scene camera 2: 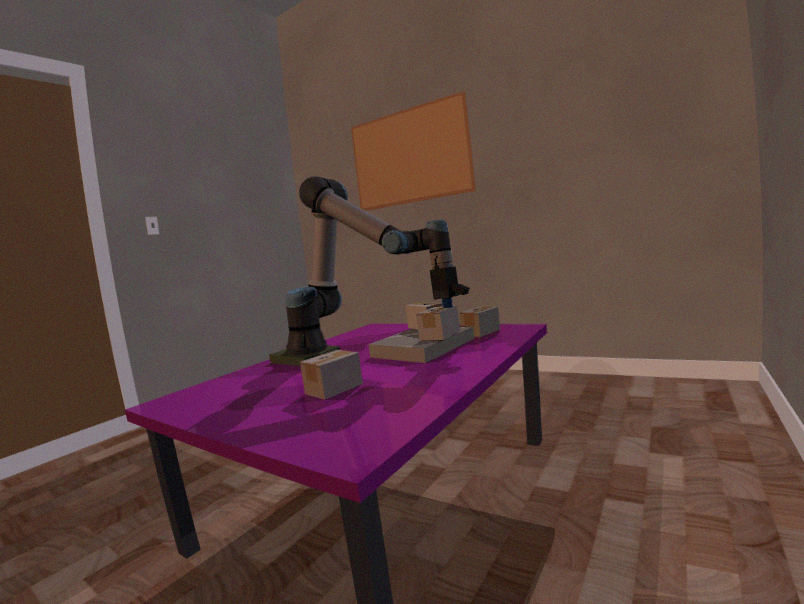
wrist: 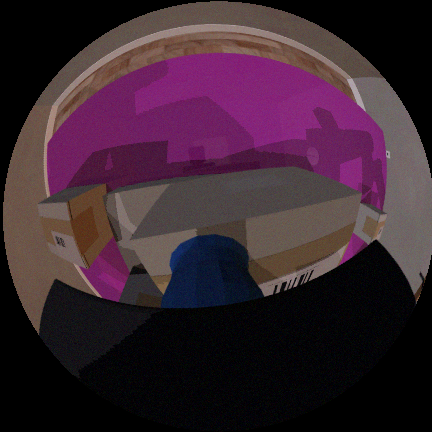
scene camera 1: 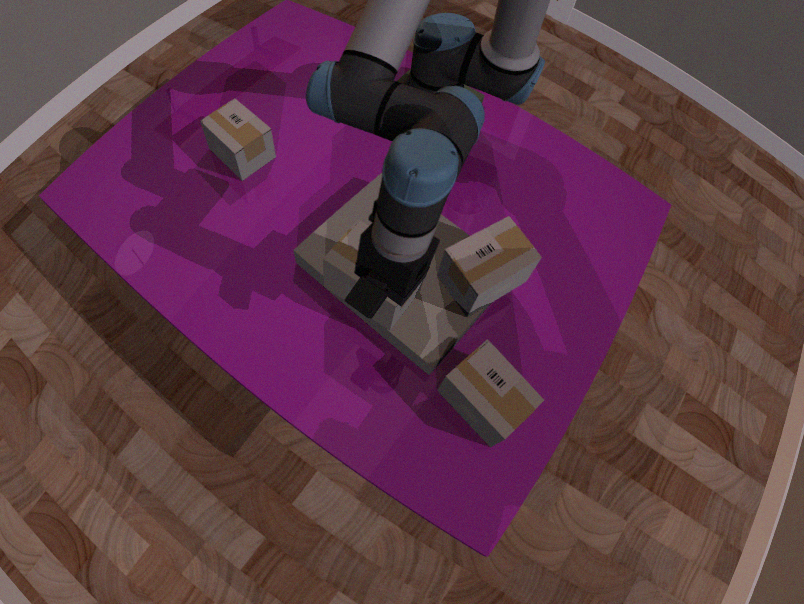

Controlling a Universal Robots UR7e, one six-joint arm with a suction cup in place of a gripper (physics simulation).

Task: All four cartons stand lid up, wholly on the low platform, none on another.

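Seen in the pictures: hand at its tool point: (scene camera 2: 448, 310) (wrist: 206, 248); arm's base at its link origin: (scene camera 2: 307, 349).
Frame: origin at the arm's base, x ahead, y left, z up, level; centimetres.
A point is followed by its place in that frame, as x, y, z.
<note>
My suction cup (wrist: 207, 266) (scene camera 2: 446, 302) is pressed on the lid of a taped cardboard carton (wrist: 289, 229) @(51.0, 18.0, 11.6) (scene camera 2: 438, 322) @(51.3, 11.2, 8.3) and holds it lid up, low over the grey platform (scene camera 1: 421, 338) @(50.3, 29.6, 1.8) (scene camera 2: 408, 348) @(43.9, 2.7, 1.4). In scene camera 1 my wrist hides this carton. A second carton (scene camera 1: 490, 263) (scene camera 2: 419, 312) sits lid up at the platform's right end and seems to reach past its edge. A third carton (scene camera 1: 490, 390) @(52.9, 43.5, 6.4) (scene camera 2: 480, 319) @(55.1, 37.5, 3.8) stands on the purple table beside the platform's near corner. A fourth carton (scene camera 1: 237, 136) @(38.4, -22.9, 6.3) (scene camera 2: 330, 373) @(40.1, -30.5, 3.3) (wrist: 370, 225) @(37.8, -19.3, 4.0) stands far off on the table.
The purple table (scene camera 1: 194, 293) @(66.6, -10.0, -2.9) (scene camera 2: 292, 441) @(50.2, -55.0, -2.9) carries everything. My arm's base stands at its back edge. Another carton (wrist: 74, 225) @(51.9, 37.2, 5.7) shows at the left of the wrist view. A wood floor lies around the table.
</note>
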